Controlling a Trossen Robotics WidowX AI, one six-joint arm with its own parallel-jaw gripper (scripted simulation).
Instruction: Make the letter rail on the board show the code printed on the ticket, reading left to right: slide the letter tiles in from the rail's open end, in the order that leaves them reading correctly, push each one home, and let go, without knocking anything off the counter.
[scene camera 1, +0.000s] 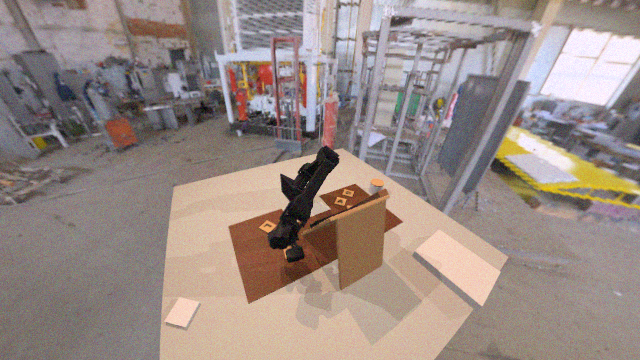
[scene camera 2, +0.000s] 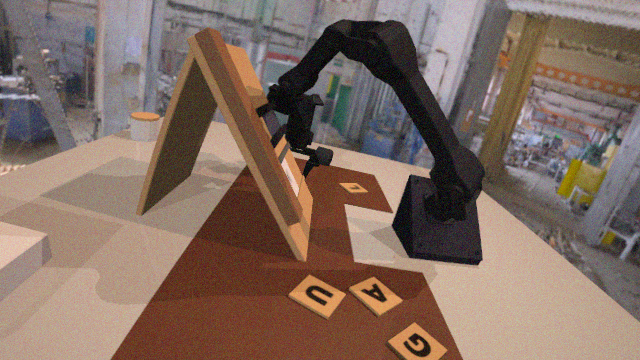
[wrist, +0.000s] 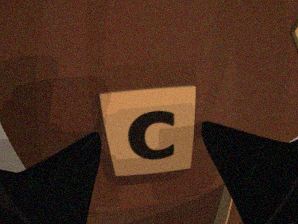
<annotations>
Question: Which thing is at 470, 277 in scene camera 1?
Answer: A pale box.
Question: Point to my gripper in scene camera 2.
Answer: At 287, 180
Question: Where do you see an a-frame board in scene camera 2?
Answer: At 214, 74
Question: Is my gripper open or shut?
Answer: Open.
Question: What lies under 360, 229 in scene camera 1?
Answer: An a-frame board.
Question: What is my gripper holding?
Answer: Nothing.
</annotations>
